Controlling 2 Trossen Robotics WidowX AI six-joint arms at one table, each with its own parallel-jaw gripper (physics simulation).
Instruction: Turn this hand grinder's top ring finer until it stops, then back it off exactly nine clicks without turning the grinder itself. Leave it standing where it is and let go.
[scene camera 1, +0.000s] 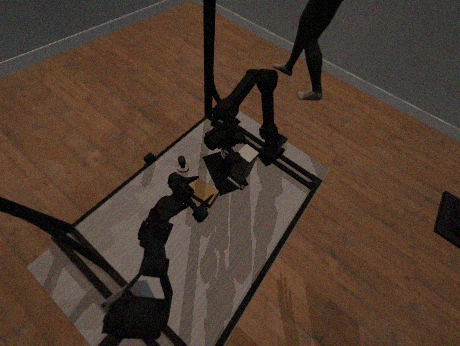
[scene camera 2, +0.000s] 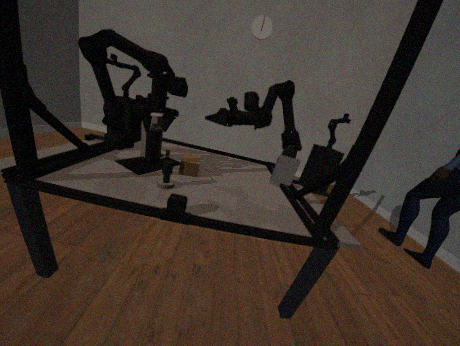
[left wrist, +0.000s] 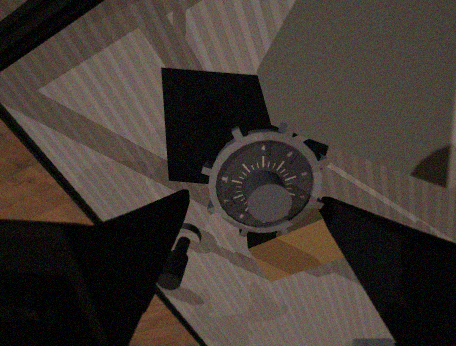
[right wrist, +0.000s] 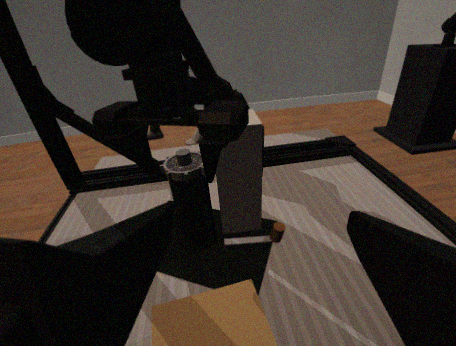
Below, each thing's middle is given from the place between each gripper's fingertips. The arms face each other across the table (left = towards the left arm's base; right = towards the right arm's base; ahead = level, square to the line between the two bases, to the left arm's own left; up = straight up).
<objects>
The hand grinder (left wrist: 268, 200) is 10 mm ahead of my left hand, 10 mm to the left of it and 60 mm below it. From my left hand the other things lie so: tall pale block (right wrist: 239, 171): 80 mm ahead, 60 mm to the left, 40 mm below; dark base plate (scene camera 1: 212, 161): 10 mm ahead, 10 mm to the left, 140 mm below; grinder ring (left wrist: 299, 169): 10 mm ahead, 10 mm to the left, 10 mm above.
My right hand is 50 mm past the tan box (right wrist: 236, 307), 30 mm to the right of it and 210 mm above it. From my right hand the other things lie so: tall pale block (20 mm ahead, 250 mm to the left, 140 mm below); then grinder ring (60 mm behind, 210 mm to the left, 90 mm below); then hand grinder (60 mm behind, 210 mm to the left, 150 mm below).
</objects>
